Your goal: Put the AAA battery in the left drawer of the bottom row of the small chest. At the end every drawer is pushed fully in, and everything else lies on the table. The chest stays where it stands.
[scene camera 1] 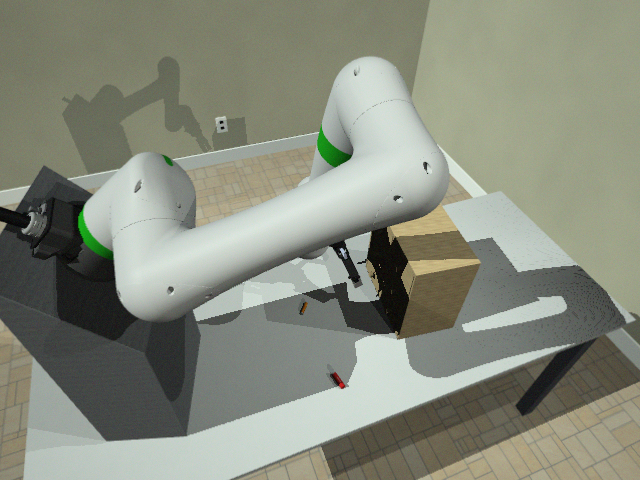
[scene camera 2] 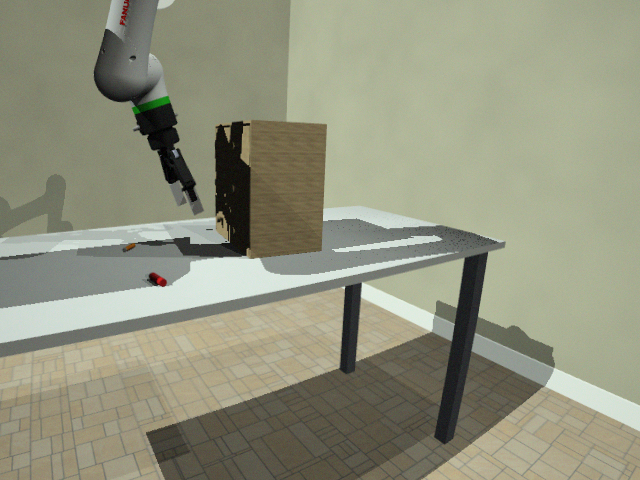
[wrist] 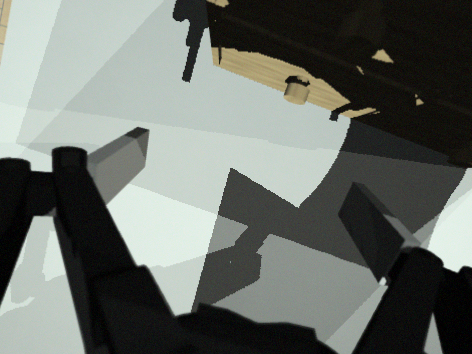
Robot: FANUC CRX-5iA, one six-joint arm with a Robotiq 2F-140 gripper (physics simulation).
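Frame: origin at the arm's base, x ahead, y left, z up, level; millimetres.
Where they show: gripper, fingertip midpoint: [scene camera 2: 189, 208] [wrist: 248, 174]; arm's base at its link origin: [scene camera 1: 92, 247].
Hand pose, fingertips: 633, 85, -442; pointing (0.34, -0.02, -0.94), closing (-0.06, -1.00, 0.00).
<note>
Things, the pixels of their top centre, and the offset from my fingertips, as dx, dy, dz. "spot": a spot on its surface instead. Level surfaces: height alone.
- small orange-and-dark cylinder at its top centre: [scene camera 2: 128, 245] [scene camera 1: 303, 307] -173, -37, -69
- small wooden chest at its top centre: [scene camera 2: 265, 123] [scene camera 1: 424, 229] +159, -117, +222
- low front panel with a round knob, surface spot: [wrist: 296, 92] spot: +67, -26, -21
- red cylinder at its top centre: [scene camera 2: 157, 275] [scene camera 1: 338, 378] -179, -297, -65
- table at its surface level: dz -80
A small orange-and-dark cylinder [scene camera 1: 303, 308] [scene camera 2: 129, 247], which looks like the AAA battery, lies on the table in front of the chest; it does not show in the wrist view. The small wooden chest [scene camera 1: 439, 299] [scene camera 2: 286, 191] [wrist: 260, 62] stands upright, its front mostly in black shadow. A low front panel with a round knob [wrist: 296, 92] catches light at the left end of the bottom row. Whether every drawer is fully in cannot be told. My gripper [scene camera 1: 356, 283] [scene camera 2: 188, 204] [wrist: 248, 174] is open and empty, tilted, above the table before the chest's front.
A red cylinder [scene camera 1: 337, 380] [scene camera 2: 157, 279] lies on the table [scene camera 1: 289, 413] [scene camera 2: 217, 289], nearer the long edge beside the open floor. The arm's dark pedestal [scene camera 1: 149, 392] stands at the left in scene camera 1. Arm shadows cross the table.
</note>
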